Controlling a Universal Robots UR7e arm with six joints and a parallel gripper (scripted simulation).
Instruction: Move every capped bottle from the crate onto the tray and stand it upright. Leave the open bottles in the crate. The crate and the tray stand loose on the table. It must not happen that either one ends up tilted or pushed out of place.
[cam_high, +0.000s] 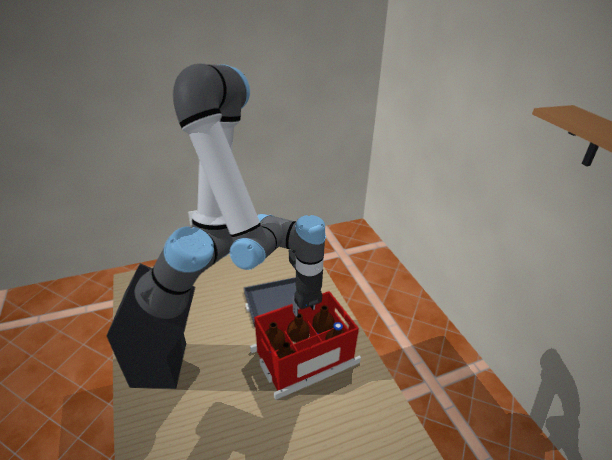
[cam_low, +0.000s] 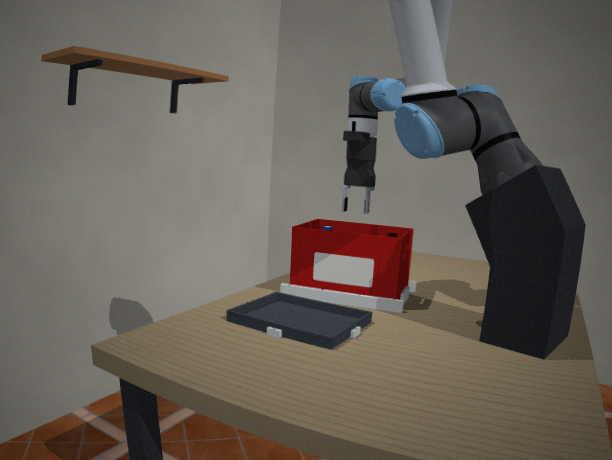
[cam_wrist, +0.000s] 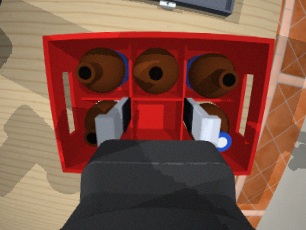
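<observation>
Now: hand 15 cm above the red crate and 2 cm to the left of it. Also, from my hand: dark grey tray 26 cm to the left, 22 cm below, 3 cm behind.
</observation>
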